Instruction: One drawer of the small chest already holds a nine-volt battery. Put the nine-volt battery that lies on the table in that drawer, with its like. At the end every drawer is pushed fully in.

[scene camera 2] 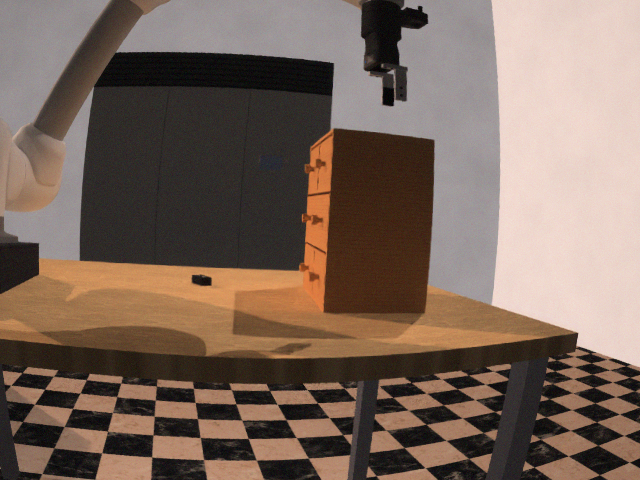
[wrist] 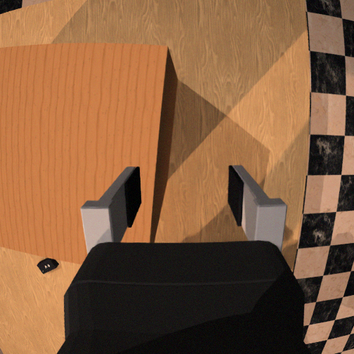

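Observation:
The small chest (scene camera 2: pixel 379 222) (wrist: pixel 80 145) is orange-brown wood and stands upright on the table. Its drawer fronts with small knobs face left in the scene view, and the drawers look pushed in; their insides are hidden. The nine-volt battery (scene camera 2: pixel 201 280) (wrist: pixel 48 265) is a small black block lying on the table, to the left of the chest in the scene view and at the lower left in the wrist view. My gripper (scene camera 2: pixel 394 93) (wrist: pixel 184 184) is open and empty. It points down and hangs above the chest's top, near one side edge in the wrist view.
The wooden table (scene camera 2: pixel 465 320) (wrist: pixel 270 100) carries the chest, with shadows across its top. Its edge runs along the right in the wrist view, with the checkered floor (scene camera 2: pixel 222 434) (wrist: pixel 327 195) beyond. A dark cabinet (scene camera 2: pixel 201 175) stands behind the table.

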